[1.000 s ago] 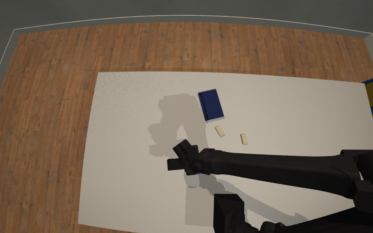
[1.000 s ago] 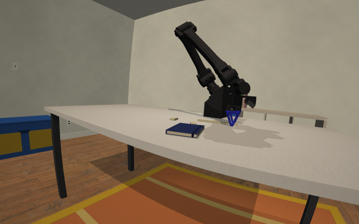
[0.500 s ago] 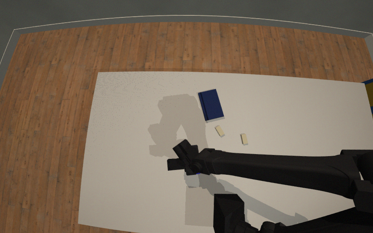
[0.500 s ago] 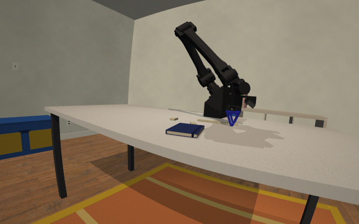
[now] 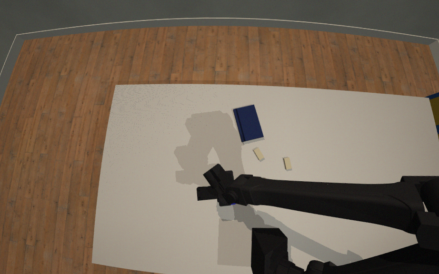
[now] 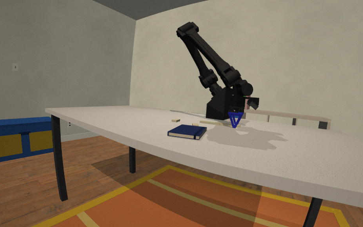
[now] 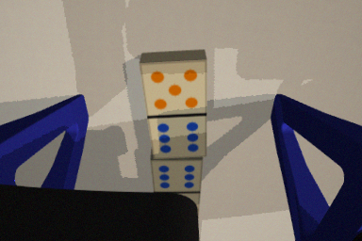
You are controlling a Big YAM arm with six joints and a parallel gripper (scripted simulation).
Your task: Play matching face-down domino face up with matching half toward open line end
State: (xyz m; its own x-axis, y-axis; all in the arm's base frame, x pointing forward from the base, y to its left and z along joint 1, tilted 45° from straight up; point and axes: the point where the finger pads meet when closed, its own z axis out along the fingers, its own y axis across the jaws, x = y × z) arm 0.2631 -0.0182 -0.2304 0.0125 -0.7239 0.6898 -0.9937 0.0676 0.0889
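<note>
Now: the domino right at my hand. The rest, counted from my hand: dark blue book (28 cm ahead, 13 cm to the right).
</note>
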